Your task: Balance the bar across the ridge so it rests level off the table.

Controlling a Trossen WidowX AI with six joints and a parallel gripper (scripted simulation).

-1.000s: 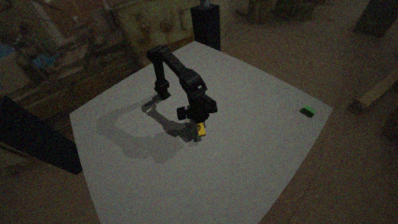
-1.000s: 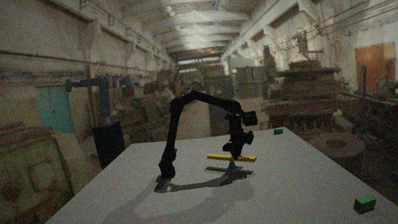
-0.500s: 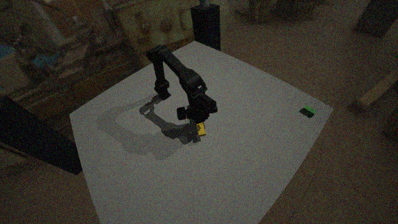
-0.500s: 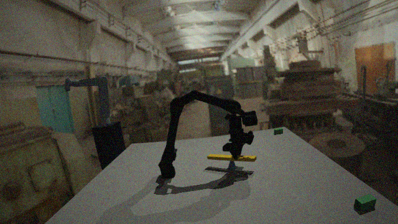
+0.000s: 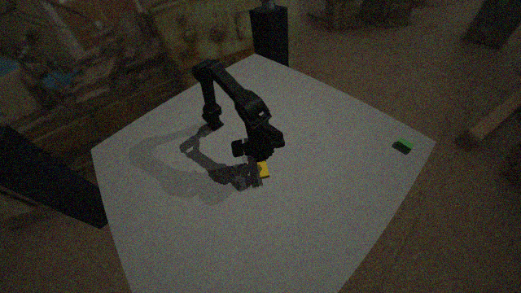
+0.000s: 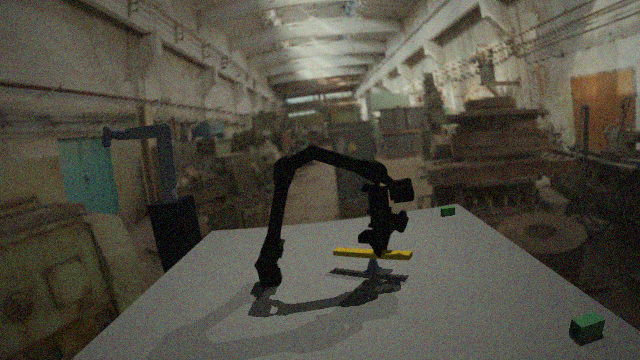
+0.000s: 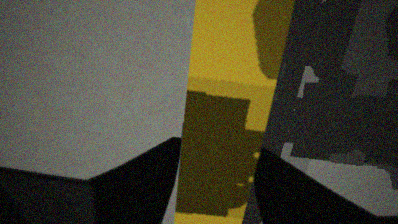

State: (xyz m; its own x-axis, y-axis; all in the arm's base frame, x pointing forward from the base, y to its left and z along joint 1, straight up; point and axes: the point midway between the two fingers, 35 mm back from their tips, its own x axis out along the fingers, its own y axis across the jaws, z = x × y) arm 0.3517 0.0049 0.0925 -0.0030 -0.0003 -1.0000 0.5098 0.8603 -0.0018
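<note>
Now: gripper tip 30 mm past the yellow bar and 20 mm to the right of it.
</note>
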